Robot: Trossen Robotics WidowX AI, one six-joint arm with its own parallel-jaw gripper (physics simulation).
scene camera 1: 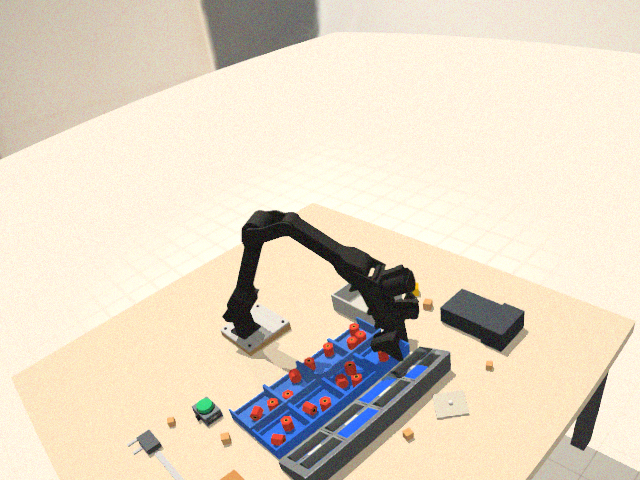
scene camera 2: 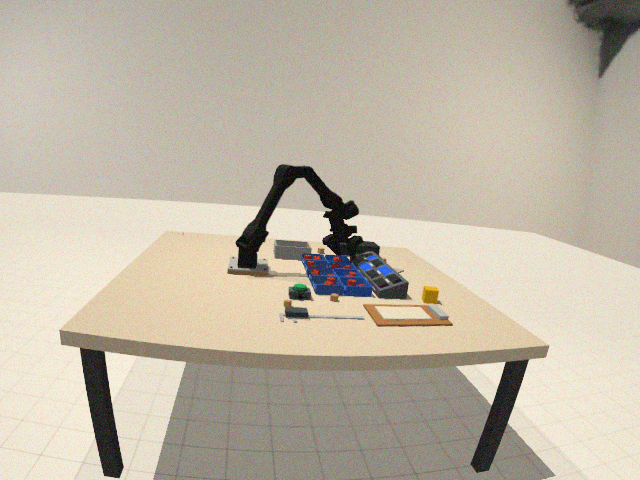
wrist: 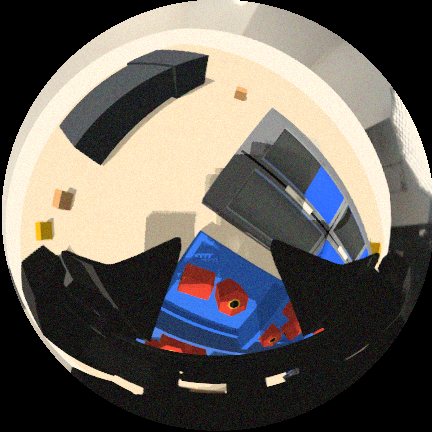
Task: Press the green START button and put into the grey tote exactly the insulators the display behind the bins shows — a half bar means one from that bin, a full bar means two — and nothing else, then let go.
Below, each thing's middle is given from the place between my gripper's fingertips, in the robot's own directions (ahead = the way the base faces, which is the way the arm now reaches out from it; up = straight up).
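Labels:
The display [scene camera 1: 345,452] is 200 mm to the right of my hand and 50 mm ahead of it. I also see the grey tote [scene camera 1: 351,304], which is 120 mm to the left of my hand and 210 mm behind it, while the dark box [scene camera 1: 496,325] is 210 mm to the left of my hand and 100 mm ahead of it.

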